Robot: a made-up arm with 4 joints.
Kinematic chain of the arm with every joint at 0, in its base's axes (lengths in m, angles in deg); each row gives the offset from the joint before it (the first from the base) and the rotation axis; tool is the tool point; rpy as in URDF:
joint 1: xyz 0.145 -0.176 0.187 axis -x
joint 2: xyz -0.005 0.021 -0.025 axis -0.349 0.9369 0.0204
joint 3: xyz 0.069 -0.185 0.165 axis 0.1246 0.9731 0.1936
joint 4: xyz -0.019 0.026 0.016 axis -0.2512 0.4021 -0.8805
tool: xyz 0.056 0.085 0.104 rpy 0 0 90
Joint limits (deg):
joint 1: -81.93..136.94
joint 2: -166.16..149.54
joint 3: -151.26..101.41
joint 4: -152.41..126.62
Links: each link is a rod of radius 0.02 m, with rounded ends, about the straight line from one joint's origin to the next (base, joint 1, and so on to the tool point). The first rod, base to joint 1, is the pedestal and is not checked.
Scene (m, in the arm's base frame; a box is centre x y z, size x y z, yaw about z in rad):
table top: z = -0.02
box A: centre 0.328 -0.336 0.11 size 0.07 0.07 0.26 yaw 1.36
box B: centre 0.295 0.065 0 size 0.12 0.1 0.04 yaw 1.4
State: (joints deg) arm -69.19 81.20 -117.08 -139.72
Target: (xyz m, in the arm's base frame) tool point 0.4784 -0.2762 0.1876
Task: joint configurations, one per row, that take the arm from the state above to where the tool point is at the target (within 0.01 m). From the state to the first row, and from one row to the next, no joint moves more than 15 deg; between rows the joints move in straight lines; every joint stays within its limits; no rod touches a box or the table.
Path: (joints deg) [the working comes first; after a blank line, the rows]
Joints at the target: -42.18 93.48 8.97 -123.89
Straight joint move there: touches box A.

1: -69.72 94.22 -107.07 -129.11
2: -70.25 107.23 -97.06 -118.50
3: -70.77 120.25 -87.04 -107.90
4: -71.30 133.27 -77.03 -97.29
5: -66.45 126.64 -62.70 -101.72
6: -61.59 120.01 -48.36 -106.16
7: -56.74 113.38 -34.03 -110.59
8: -51.89 106.74 -19.70 -115.02
9: -47.03 100.11 -5.36 -119.46
10: -42.18 93.48 8.97 -123.89

